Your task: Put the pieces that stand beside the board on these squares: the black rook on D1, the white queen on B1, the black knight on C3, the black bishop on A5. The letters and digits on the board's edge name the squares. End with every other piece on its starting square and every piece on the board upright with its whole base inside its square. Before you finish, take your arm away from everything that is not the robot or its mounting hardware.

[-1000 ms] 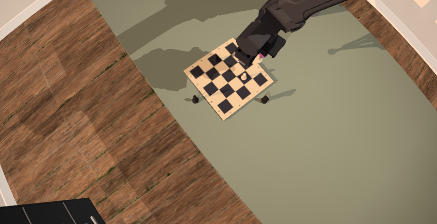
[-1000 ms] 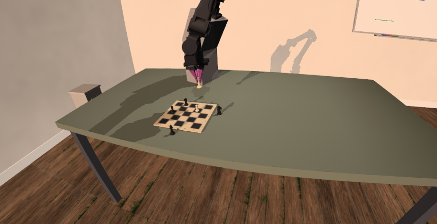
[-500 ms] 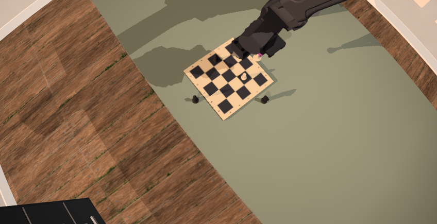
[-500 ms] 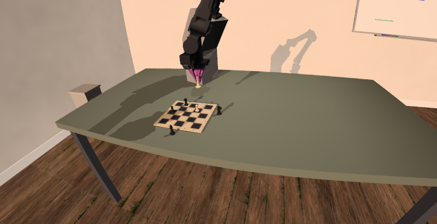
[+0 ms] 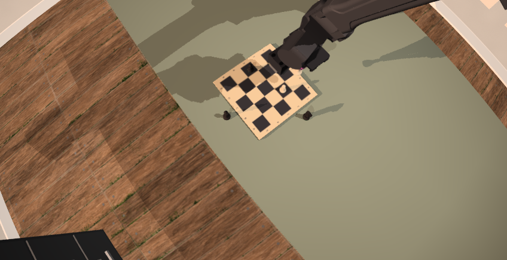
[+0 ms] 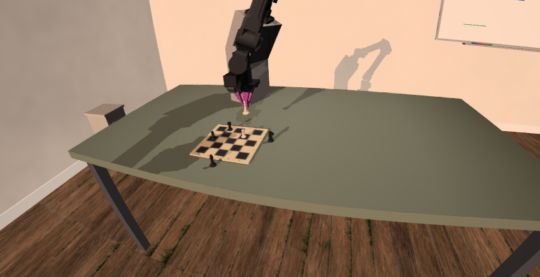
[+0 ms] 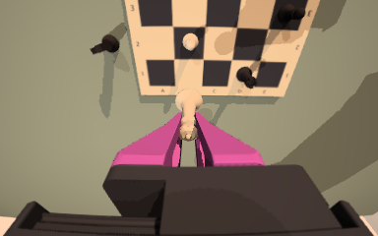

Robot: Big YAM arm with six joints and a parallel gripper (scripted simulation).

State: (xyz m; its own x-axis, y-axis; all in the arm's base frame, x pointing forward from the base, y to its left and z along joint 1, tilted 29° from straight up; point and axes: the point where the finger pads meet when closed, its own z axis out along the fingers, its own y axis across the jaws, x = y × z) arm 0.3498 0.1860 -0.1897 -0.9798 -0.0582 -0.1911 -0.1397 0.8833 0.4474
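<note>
Now: the small white piece 5 cm ahead of my hand and 9 cm below it. Also, from my hand: chessboard (9 cm ahead, 3 cm to the right, 11 cm below); then white queen (1 cm ahead).
</note>
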